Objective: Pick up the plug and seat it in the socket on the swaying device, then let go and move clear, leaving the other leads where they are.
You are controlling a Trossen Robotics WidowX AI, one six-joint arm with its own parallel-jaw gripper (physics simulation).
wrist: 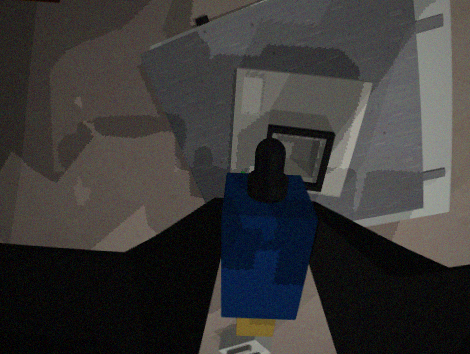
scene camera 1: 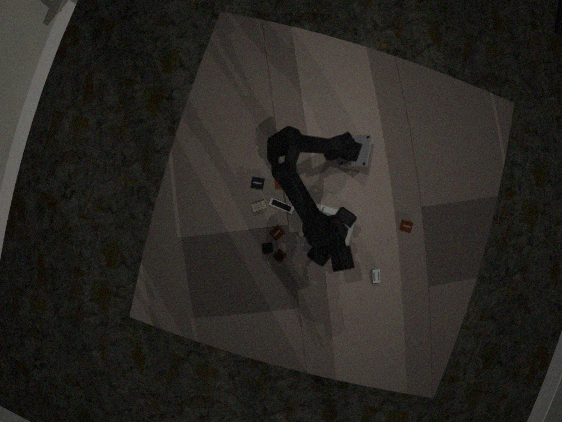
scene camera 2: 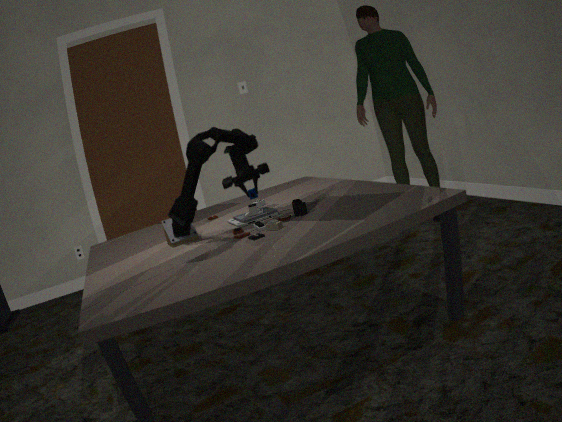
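Observation:
My gripper [scene camera 2: 252,192] [wrist: 263,210] is shut on the blue plug [scene camera 2: 253,194] [wrist: 265,295]. The plug has a black cable boot at one end and a yellow tip at the other. The device is a pale box [wrist: 300,92] on a grey plate [wrist: 185,85]. The socket [wrist: 326,160] is a black-rimmed square opening in the box, partly hidden behind the plug and its boot in the wrist view. The plug appears apart from the socket, with its body below and left of the opening in that view. In scene camera 1 the arm hides the plug and much of the device.
On the table [scene camera 1: 350,330] [scene camera 2: 165,290] beside the device lie a white-rimmed black piece [scene camera 1: 281,205], a dark piece [scene camera 1: 257,183], a beige piece [scene camera 1: 258,205] and a red piece [scene camera 1: 277,232]. Across from them are another red piece [scene camera 1: 406,226] and a small white piece [scene camera 1: 376,276].

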